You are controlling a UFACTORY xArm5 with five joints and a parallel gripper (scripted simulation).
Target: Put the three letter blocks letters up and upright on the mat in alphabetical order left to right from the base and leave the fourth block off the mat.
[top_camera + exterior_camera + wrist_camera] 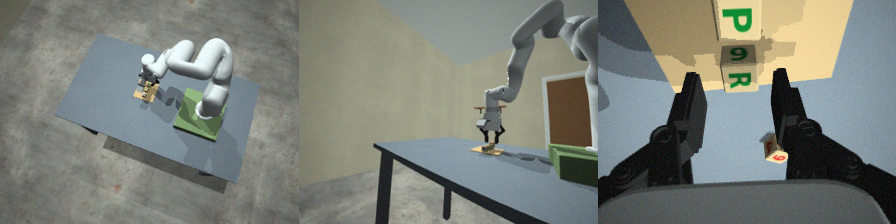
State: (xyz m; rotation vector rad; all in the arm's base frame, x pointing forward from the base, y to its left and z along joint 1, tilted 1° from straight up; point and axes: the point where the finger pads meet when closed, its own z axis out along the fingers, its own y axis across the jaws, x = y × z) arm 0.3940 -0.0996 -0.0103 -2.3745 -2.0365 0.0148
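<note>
My gripper is now 10 mm short of the block, 40 mm to the right of it and 40 mm above it. Round my hand: mat: 10 mm ahead, 40 mm to the left, 50 mm below.
</note>
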